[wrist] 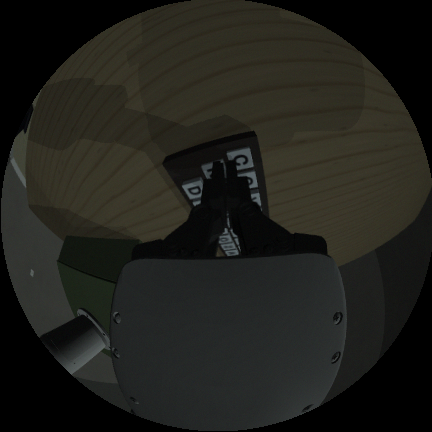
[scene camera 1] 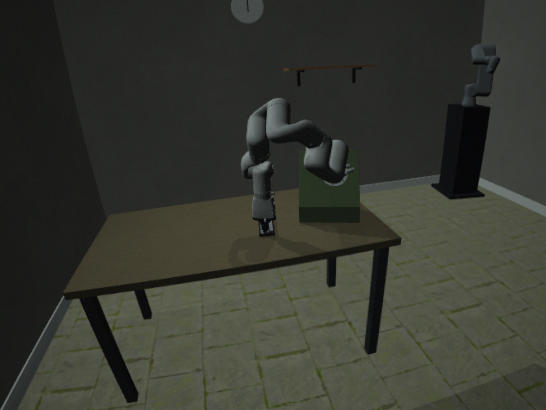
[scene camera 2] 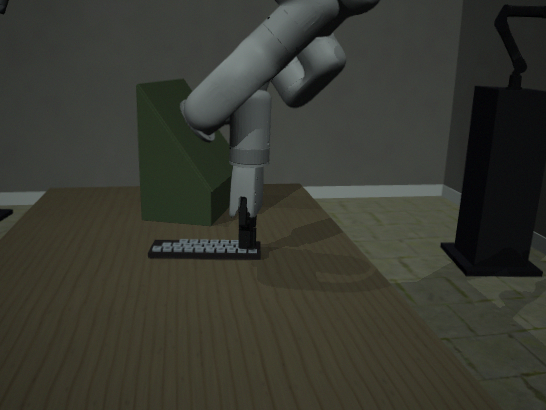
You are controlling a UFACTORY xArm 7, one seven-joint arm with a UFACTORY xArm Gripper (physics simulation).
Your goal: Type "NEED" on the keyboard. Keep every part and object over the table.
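Places are measured from the arm's base along level axes (x down, y right, z back), in metres.
Where they show: gripper, between the fingertips: (wrist: 225, 175) (scene camera 1: 265, 231) (scene camera 2: 247, 247); arm's base, origin of its link: (wrist: 94, 328).
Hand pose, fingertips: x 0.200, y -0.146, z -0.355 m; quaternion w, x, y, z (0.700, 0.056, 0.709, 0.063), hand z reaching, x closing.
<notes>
Things, the pixels of their top centre, and the offset from my fingertips. Level surfaces: height alone.
- keyboard, centre of its top: (wrist: 239, 234) (scene camera 2: 205, 244) (scene camera 1: 266, 222) dx -0.003, dy +0.082, dz +0.005 m
- C key, centre of its top: (wrist: 240, 159) dx +0.000, dy -0.012, dz -0.014 m
- D key, centre of its top: (wrist: 194, 190) dx -0.003, dy +0.005, dz +0.028 m
- wooden table, height of its surface: dx +0.014 m
The keyboard (scene camera 1: 261, 233) (scene camera 2: 200, 256) (wrist: 215, 149), dark with white keys, lies flat on the table. My gripper (scene camera 1: 266, 230) (scene camera 2: 247, 246) (wrist: 225, 175) is shut and empty and points down at the keyboard's right end in scene camera 2. Its fingertips are at key height there, over or against a key whose letter they mostly hide in the wrist view. In that view the C key (wrist: 240, 159) is just right of the fingertips and the D key (wrist: 193, 190) lies to their lower left. Contact cannot be told for certain, and the fingers hide several other keys.
The wooden table (scene camera 1: 165, 240) (scene camera 2: 200, 325) (wrist: 320, 165) carries a green sloped block (scene camera 1: 329, 214) (scene camera 2: 172, 185) (wrist: 97, 255), behind the keyboard in scene camera 2, with my arm's base on its slope. A black pedestal (scene camera 1: 465, 150) (scene camera 2: 500, 180) stands off the table.
</notes>
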